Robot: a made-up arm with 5 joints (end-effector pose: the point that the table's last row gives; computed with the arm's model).
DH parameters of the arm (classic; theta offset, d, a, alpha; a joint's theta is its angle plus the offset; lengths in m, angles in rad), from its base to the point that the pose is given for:
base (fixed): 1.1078 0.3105 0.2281 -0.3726
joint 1: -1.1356 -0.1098 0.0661 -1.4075
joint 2: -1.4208 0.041 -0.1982 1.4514
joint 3: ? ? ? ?
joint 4: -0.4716 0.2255 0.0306 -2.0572
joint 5: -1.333 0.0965 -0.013 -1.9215
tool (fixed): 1.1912 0.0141 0 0
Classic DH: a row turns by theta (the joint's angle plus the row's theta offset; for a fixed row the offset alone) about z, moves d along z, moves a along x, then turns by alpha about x.
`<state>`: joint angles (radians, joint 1 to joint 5).
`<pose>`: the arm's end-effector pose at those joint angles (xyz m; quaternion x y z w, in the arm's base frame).
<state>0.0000 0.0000 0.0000 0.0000 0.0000</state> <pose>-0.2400 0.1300 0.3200 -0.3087 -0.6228 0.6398 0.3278</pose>
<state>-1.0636 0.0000 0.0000 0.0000 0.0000</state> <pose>-0.1440 0.4528 0.2973 -0.5589 -0.5237 0.2683 0.5843</pose>
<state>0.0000 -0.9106 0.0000 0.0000 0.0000</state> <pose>-0.1409 0.1300 -0.0624 -0.5586 -0.7035 0.4389 0.0205</pose>
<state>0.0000 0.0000 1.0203 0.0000 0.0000</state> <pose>-0.1857 0.5107 0.2782 -0.4443 -0.1918 0.8436 0.2327</pose>
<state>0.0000 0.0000 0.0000 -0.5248 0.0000</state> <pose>-0.2794 0.1137 0.3107 -0.4723 -0.6784 0.4441 0.3456</pose>
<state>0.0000 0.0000 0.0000 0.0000 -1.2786</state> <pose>-0.2458 0.1343 0.3410 -0.3377 -0.0355 0.8407 0.4219</pose>
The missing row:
joint 3: -0.8327 0.3814 0.2863 -1.1843
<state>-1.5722 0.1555 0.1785 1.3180 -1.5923</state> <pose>0.1267 0.4654 0.4218 0.1654 0.0968 0.8280 0.5270</pose>
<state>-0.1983 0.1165 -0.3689 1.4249 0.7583</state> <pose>-0.2138 0.1738 0.2436 0.3137 -0.7095 0.5619 0.2872</pose>
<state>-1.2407 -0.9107 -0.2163 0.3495 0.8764</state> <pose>0.0651 0.4162 -0.0761 0.7273 0.6652 -0.1625 0.0466</pose>
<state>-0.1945 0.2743 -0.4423 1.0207 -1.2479</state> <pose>-0.1986 0.1114 0.3315 0.0063 -0.0837 0.9866 0.1403</pose>
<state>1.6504 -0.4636 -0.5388 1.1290 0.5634</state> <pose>0.2955 -0.1399 0.2001 -0.6709 0.3121 -0.5951 0.3137</pose>
